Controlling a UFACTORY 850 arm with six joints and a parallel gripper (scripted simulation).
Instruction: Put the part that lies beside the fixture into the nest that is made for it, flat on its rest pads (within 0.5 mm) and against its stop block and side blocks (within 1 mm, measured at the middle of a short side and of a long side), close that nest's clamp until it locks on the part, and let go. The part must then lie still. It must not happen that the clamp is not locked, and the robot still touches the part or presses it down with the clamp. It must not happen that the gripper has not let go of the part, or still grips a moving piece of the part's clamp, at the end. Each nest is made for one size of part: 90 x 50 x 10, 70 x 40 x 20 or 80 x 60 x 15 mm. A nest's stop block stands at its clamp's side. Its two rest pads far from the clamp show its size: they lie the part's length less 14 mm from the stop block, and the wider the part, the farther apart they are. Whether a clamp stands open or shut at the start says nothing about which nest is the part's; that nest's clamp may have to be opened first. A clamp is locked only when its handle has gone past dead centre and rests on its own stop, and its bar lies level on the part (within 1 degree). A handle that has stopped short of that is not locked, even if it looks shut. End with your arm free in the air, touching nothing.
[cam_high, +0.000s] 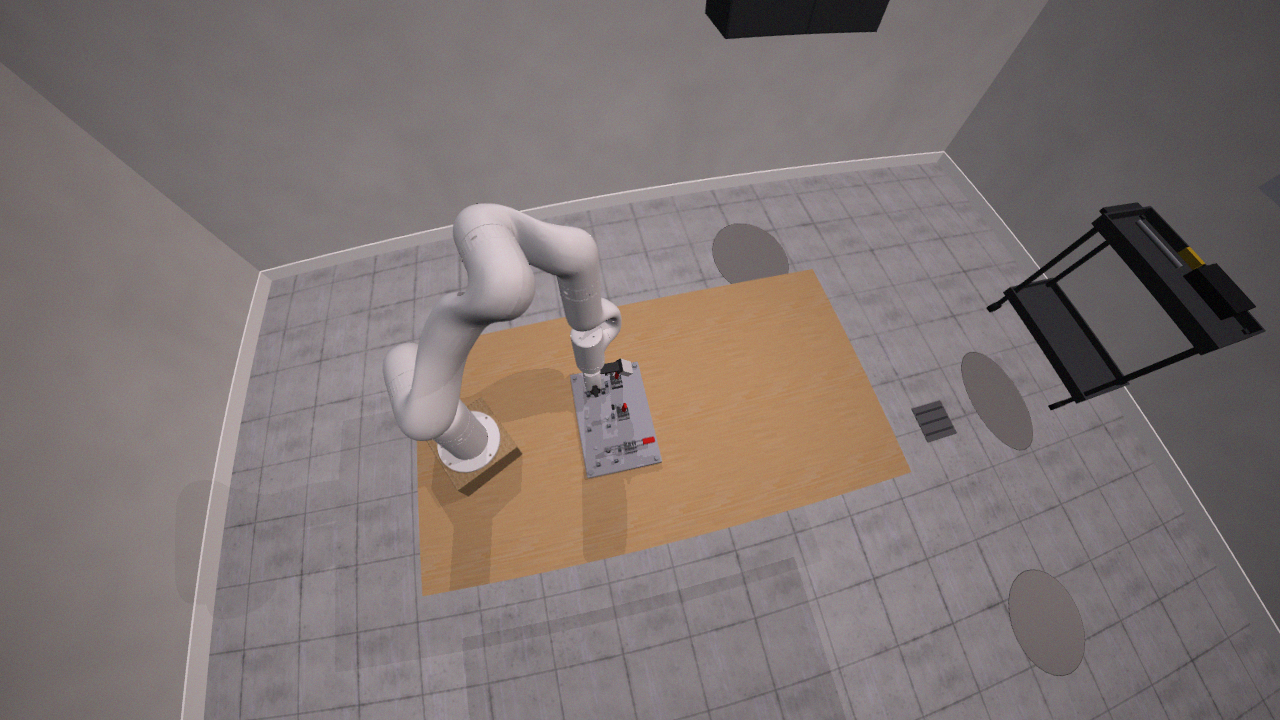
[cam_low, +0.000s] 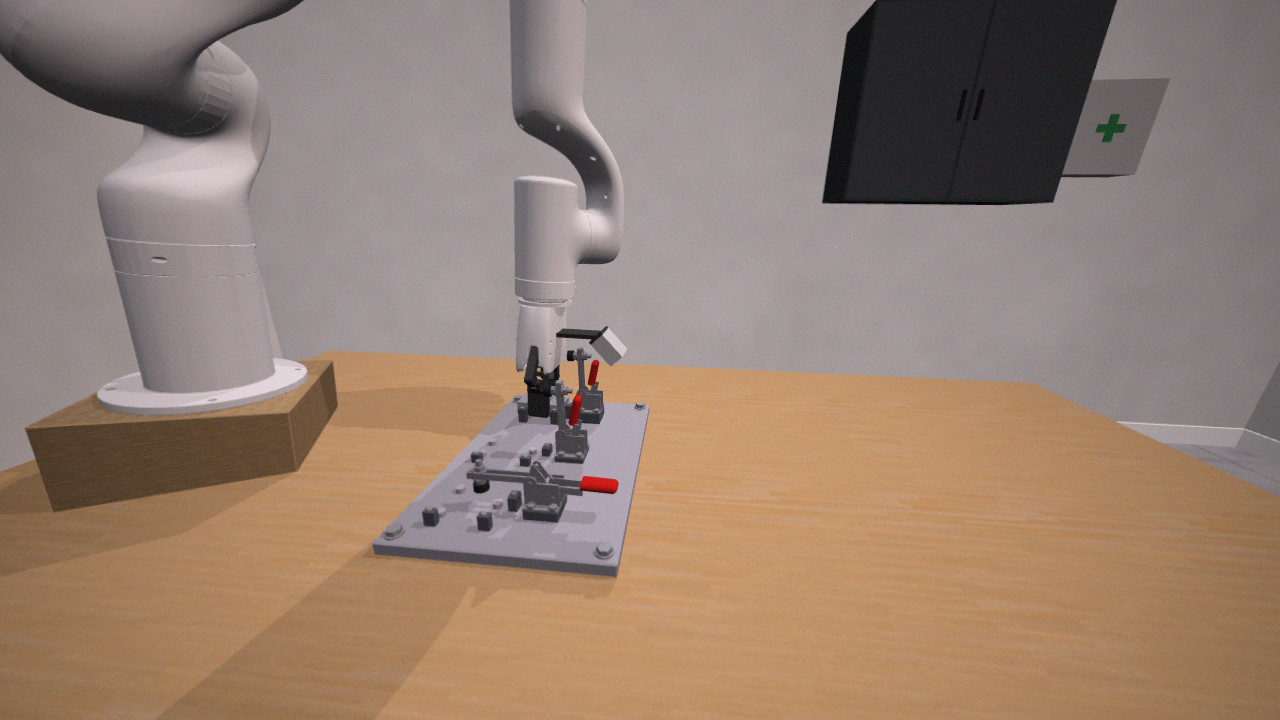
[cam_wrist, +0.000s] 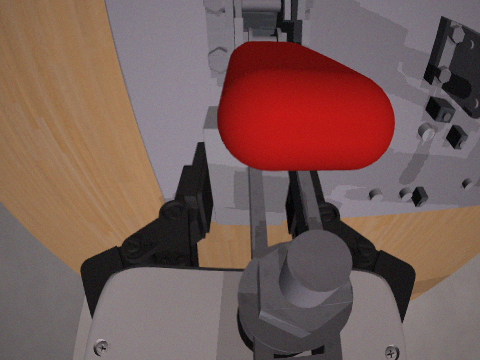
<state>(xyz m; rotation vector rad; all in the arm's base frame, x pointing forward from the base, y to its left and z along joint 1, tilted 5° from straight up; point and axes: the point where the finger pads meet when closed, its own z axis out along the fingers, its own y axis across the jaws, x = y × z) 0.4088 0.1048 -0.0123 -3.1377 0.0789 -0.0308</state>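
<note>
Right now my hand is 1 cm above the grey block part. From my hand the other things lie so: grey fixture plate (11 cm to the right, 4 cm below, 4 cm ahead); clamp (23 cm to the right, 6 cm ahead, 1 cm above).
</note>
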